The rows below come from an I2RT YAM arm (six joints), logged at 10 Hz.
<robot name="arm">
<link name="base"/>
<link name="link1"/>
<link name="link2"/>
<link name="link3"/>
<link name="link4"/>
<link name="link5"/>
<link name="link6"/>
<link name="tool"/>
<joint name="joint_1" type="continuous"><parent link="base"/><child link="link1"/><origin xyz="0.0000 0.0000 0.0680" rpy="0.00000 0.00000 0.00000"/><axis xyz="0 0 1"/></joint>
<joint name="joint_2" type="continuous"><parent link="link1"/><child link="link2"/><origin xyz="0.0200 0.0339 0.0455" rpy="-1.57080 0.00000 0.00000"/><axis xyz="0 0 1"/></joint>
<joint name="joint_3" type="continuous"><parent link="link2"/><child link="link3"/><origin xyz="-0.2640 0.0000 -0.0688" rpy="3.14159 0.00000 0.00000"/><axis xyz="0 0 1"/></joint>
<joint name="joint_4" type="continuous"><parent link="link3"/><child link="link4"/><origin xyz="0.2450 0.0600 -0.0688" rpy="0.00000 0.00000 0.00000"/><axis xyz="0 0 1"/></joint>
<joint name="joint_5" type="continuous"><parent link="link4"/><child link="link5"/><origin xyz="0.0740 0.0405 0.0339" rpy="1.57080 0.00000 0.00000"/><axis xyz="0 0 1"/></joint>
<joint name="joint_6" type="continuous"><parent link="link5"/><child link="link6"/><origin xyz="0.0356 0.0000 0.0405" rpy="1.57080 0.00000 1.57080"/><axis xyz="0 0 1"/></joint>
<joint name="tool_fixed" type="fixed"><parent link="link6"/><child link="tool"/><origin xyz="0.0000 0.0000 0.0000" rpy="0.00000 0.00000 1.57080"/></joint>
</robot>
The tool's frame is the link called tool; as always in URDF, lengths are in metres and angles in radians. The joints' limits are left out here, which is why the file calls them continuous.
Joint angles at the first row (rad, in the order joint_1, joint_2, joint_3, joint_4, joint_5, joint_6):
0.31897, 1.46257, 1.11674, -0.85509, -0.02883, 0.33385
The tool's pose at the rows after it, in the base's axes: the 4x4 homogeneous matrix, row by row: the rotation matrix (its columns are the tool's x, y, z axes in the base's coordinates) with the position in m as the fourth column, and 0 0 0 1 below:
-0.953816, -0.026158, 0.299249, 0.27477; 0.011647, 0.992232, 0.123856, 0.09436; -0.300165, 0.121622, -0.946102, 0.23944; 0, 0, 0, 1
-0.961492, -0.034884, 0.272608, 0.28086; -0.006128, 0.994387, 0.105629, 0.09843; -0.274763, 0.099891, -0.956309, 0.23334; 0, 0, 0, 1
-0.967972, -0.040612, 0.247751, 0.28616; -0.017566, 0.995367, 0.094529, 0.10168; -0.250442, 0.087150, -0.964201, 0.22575; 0, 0, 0, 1
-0.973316, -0.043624, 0.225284, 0.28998; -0.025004, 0.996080, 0.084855, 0.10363; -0.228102, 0.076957, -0.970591, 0.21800; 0, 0, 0, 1
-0.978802, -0.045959, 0.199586, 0.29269; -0.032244, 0.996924, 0.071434, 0.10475; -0.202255, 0.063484, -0.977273, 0.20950; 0, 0, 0, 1
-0.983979, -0.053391, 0.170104, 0.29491; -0.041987, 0.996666, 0.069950, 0.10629; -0.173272, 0.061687, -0.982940, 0.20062; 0, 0, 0, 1
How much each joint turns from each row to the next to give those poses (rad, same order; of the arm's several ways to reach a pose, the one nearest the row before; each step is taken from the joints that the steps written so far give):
0.00928, 0.05193, 0.02265, -0.01142, 0.00805, -0.00961
0.00765, 0.04276, 0.02118, -0.01106, 0.01090, -0.00784
0.00477, 0.03862, 0.01179, -0.00140, 0.00355, -0.00451
0.00206, 0.03134, 0.00420, 0.00192, 0.00211, -0.00348
0.00095, 0.02935, 0.00000, -0.00013, 0.00421, -0.00430
0.00130, 0.02916, -0.00152, 0.00186, -0.00830, -0.00649

